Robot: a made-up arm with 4 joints.
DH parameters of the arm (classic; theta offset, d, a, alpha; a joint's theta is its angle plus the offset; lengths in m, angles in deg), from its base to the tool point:
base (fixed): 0 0.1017 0 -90
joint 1: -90 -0.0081 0.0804 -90
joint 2: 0 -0.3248 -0.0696 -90
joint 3: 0 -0.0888 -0.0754 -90
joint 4: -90 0.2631 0.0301 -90
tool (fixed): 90 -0.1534 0 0
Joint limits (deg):
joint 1: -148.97..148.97
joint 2: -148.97..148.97
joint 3: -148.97..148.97
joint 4: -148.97..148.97
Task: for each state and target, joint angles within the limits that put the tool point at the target. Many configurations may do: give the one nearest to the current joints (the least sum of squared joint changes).
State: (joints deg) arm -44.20 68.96 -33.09 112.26
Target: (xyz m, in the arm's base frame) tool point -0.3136 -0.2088 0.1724
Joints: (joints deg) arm -6.50 89.41 -80.29 144.12
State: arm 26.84 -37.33 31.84 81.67
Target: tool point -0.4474 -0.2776 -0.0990
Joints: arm -14.75 -47.59 33.17 65.36
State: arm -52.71 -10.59 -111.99 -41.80
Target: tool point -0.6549 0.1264 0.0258
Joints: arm -22.85 9.76 -65.64 -34.22
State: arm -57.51 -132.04 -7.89 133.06
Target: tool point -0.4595 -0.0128 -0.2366
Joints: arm -38.37 -148.58 -10.60 148.97
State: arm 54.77 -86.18 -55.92 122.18
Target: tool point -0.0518 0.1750 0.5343
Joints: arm 70.46 -78.31 -54.25 143.58
